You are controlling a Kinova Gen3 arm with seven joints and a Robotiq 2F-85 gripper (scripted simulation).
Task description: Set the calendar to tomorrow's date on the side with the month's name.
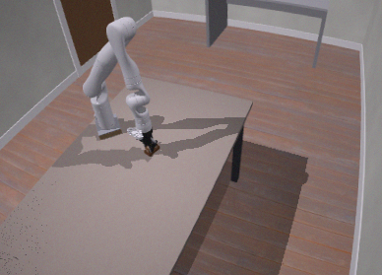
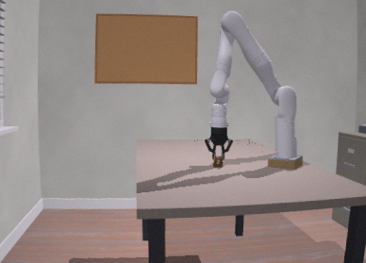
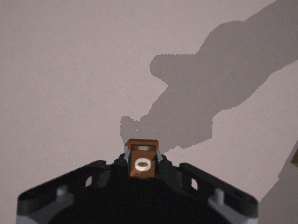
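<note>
Now: hand 1 cm above the brown number cube. Also, from my hand: brown calendar tray (1 cm ahead, 2 cm to the left, 3 cm below); then digit cube (2 cm ahead, 3 cm to the left, 1 cm below).
</note>
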